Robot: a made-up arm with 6 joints.
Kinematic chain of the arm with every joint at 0, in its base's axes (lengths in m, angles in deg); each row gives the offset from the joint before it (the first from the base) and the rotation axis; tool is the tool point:
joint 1: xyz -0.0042 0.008 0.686 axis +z
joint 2: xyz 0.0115 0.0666 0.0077 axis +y
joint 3: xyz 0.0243 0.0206 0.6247 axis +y
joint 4: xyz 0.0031 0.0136 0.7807 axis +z
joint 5: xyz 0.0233 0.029 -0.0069 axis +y
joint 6: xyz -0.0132 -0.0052 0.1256 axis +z
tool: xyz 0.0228 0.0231 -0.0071
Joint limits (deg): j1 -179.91..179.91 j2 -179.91..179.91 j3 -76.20..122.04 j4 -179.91..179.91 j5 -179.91..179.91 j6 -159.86..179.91
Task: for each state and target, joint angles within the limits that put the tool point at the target. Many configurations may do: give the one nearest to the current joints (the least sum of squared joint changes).
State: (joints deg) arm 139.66 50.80 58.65 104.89 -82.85 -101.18
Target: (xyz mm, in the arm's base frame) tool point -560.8 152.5 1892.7
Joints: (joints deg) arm 164.52 0.73 39.92 103.62 -88.22 -102.19
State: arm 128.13 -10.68 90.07 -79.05 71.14 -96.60
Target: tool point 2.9 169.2 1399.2
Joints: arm 101.31 -60.45 119.09 -78.64 85.94 -93.29
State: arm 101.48 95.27 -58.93 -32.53 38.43 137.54
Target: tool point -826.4 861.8 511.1
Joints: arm 127.60 144.48 -76.20 -26.15 -1.80 140.63
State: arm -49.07 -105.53 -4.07 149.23 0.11 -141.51
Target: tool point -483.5 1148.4 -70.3
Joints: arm -61.95 -104.64 -30.14 149.59 1.44 -140.64
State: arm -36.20 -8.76 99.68 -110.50 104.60 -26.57
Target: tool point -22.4 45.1 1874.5
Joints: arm -50.16 -35.86 67.27 -148.88 109.16 -37.19
